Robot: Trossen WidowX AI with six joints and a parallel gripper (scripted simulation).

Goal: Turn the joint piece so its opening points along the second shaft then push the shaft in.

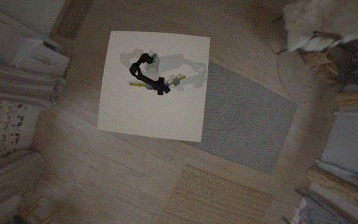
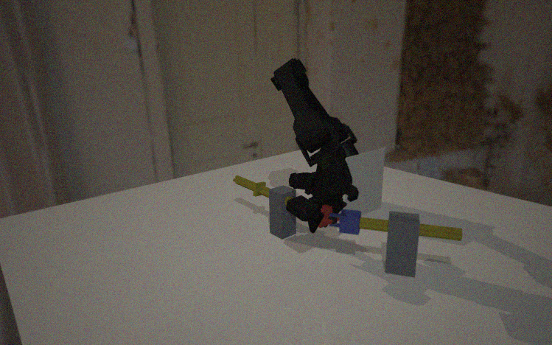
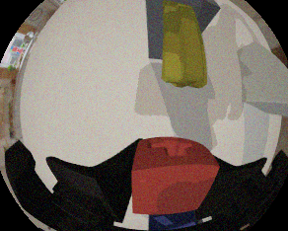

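Now: gripper tip 40 mm below the red joint piece and 10 mm to the right of it.
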